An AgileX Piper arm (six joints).
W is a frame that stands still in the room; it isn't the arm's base.
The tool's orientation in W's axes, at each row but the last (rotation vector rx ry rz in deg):
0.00, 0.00, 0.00
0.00, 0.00, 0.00
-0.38, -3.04, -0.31
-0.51, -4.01, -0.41
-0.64, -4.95, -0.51
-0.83, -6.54, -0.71
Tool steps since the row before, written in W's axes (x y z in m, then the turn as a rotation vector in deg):
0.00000, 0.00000, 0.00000, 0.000, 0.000, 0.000
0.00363, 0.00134, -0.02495, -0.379, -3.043, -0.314
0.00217, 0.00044, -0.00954, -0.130, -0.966, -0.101
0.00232, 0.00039, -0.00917, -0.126, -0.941, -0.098
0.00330, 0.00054, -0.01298, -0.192, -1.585, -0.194
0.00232, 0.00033, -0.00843, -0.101, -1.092, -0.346
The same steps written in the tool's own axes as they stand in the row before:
0.00000, 0.00000, 0.00000, 0.000, 0.000, 0.000
0.00363, 0.00134, -0.02495, -0.379, -3.043, -0.314
0.00166, 0.00051, -0.00964, -0.130, -0.966, -0.101
0.00167, 0.00049, -0.00931, -0.126, -0.941, -0.098
0.00216, 0.00071, -0.01321, -0.195, -1.585, -0.195
0.00134, 0.00048, -0.00863, -0.127, -1.088, -0.349

